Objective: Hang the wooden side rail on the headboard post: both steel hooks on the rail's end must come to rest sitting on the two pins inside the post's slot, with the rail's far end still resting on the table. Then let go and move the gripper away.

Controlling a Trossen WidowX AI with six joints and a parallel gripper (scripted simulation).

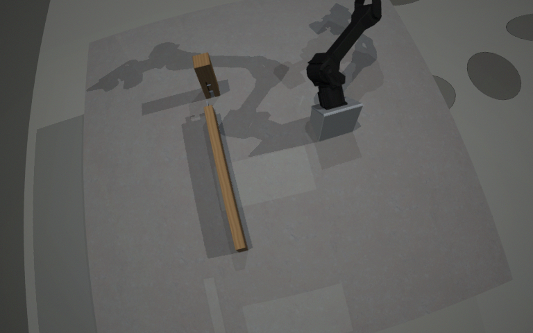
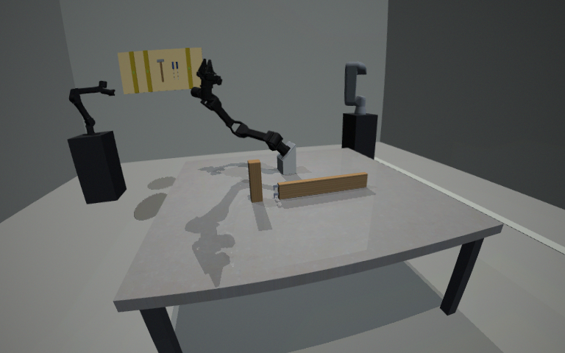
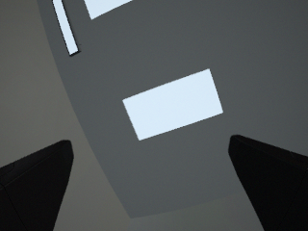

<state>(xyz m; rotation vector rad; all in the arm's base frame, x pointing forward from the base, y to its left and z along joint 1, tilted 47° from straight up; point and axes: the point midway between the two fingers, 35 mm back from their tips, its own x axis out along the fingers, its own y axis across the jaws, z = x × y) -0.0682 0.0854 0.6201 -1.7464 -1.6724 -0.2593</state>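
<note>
Now: gripper tip 390 mm short of the headboard post, 160 mm to the right of it and 560 mm above it.
</note>
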